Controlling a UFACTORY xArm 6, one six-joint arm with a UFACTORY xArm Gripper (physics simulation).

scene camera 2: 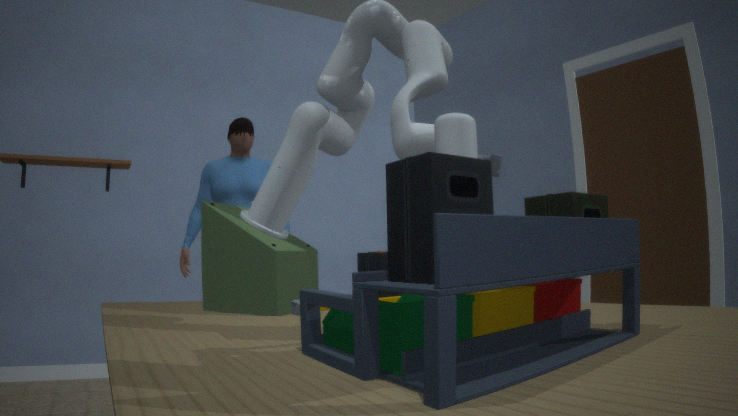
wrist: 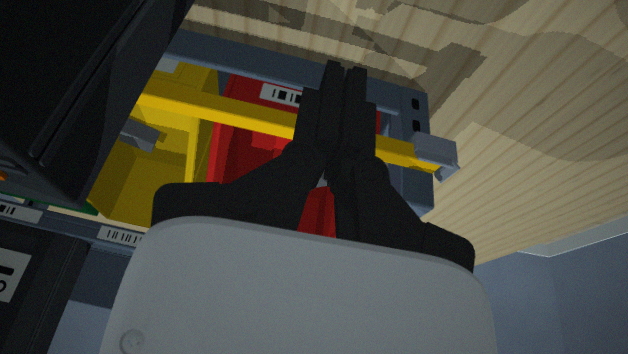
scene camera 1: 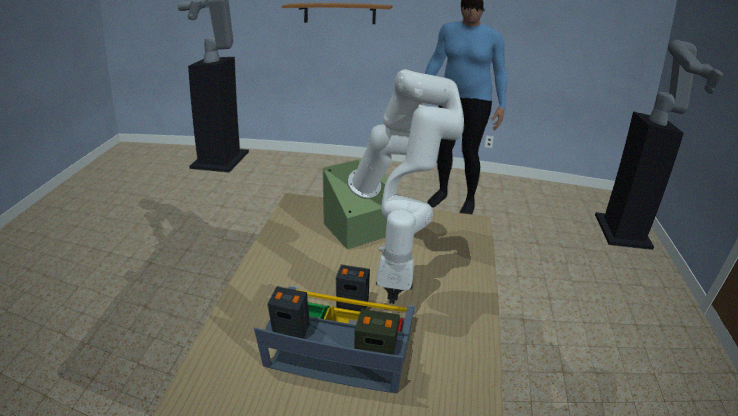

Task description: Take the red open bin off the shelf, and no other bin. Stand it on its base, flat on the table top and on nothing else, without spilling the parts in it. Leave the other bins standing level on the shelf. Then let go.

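Seen in the pictures: gripper, fingertip midpoint: (wrist: 338, 87) (scene camera 1: 392, 300); arm's base at its link origin: (scene camera 2: 263, 226) (scene camera 1: 364, 184).
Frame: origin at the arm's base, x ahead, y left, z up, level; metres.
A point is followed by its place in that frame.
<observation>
The red open bin (scene camera 1: 400, 324) @(x 0.581, y 0.212, z -0.111 m) (scene camera 2: 558, 300) @(x 0.685, y 0.150, z -0.136 m) (wrist: 240, 152) @(x 0.619, y 0.117, z -0.183 m) sits at the end of the shelf (scene camera 1: 310, 348) @(x 0.768, y 0.007, z -0.057 m) (scene camera 2: 537, 250) @(x 0.767, y -0.014, z -0.064 m) (wrist: 225, 57) @(x 0.500, y 0.111, z -0.176 m), beside the yellow bin (scene camera 1: 343, 314) @(x 0.515, y 0.036, z -0.170 m) (scene camera 2: 503, 311) @(x 0.678, y 0.038, z -0.136 m) (wrist: 120, 185) @(x 0.668, y 0.002, z -0.145 m). The green bin (scene camera 1: 316, 311) @(x 0.513, y -0.050, z -0.179 m) (scene camera 2: 403, 330) @(x 0.674, y -0.110, z -0.138 m) is on the yellow bin's other side. A yellow bar (scene camera 1: 341, 299) @(x 0.494, y 0.025, z -0.128 m) (wrist: 240, 119) @(x 0.491, y 0.133, z -0.127 m) runs across the open side of the bins. My gripper (scene camera 1: 392, 300) @(x 0.462, y 0.175, z -0.134 m) (wrist: 338, 87) @(x 0.462, y 0.175, z -0.134 m) is shut and empty, pointing down near the bar by the red bin. Its fingers hide part of the red bin in the wrist view. In scene camera 2 the fingers are hidden.
A black case (scene camera 1: 288, 312) @(x 0.722, y -0.057, z 0.014 m) (scene camera 2: 459, 191) @(x 0.723, y -0.078, z -0.005 m) and a dark green case (scene camera 1: 376, 335) @(x 0.736, y 0.165, z -0.001 m) (scene camera 2: 578, 204) @(x 0.735, y 0.126, z -0.011 m) stand on the shelf's top. Another black case (scene camera 1: 352, 286) @(x 0.473, y 0.054, z -0.087 m) (wrist: 75, 75) @(x 0.436, y 0.094, z -0.091 m) stands on the table (scene camera 1: 454, 361) @(x 0.632, y 0.383, z -0.192 m) (scene camera 2: 170, 361) @(x 0.479, y -0.308, z -0.192 m) on the bar's side, near the yellow bin.
</observation>
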